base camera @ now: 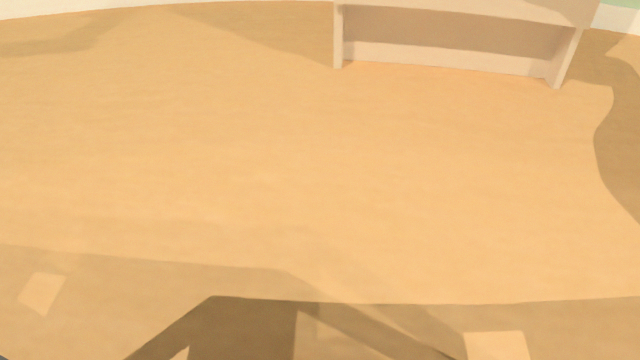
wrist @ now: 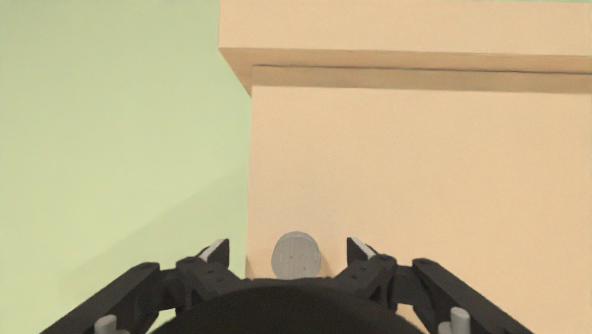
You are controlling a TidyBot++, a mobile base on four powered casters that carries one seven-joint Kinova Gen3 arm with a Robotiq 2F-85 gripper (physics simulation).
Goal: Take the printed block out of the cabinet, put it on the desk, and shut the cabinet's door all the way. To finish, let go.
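Frame: origin at the arm's base, x ahead, y left, z up, level; centimetres.
Where they show: gripper, between the fingertips: (wrist: pixel 288 251).
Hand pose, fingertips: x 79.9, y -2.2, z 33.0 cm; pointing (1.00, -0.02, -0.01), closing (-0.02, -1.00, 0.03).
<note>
Each offset is from my fingertips to the top centre of the thing. "spot": to the spot under its first point. Level surfaces: height alone.
The cabinet (wrist: pixel 405 27) fills the right of the wrist view, with a pale wooden top that overhangs its front. Its door {spot: dx +0.3, dy -10.4, dz +5.9 cm} (wrist: pixel 425 175) looks shut below the top. A round grey knob {spot: dx -2.0, dy -0.5, dz +0.4 cm} (wrist: pixel 296 256) sticks out near the door's left edge. My gripper (wrist: pixel 288 251) is open and empty, its fingertips on either side of the knob in the view; the gap in depth is hard to tell. The printed block and the desk's top do not show.
In the base camera view, the lower part of a pale wooden piece of furniture (base camera: pixel 338 37) with two side panels stands on the wood floor {dz -72.7 cm} (base camera: pixel 300 175) at the upper right. Shadows cross the floor near the base. A green wall (wrist: pixel 110 125) lies left of the cabinet.
</note>
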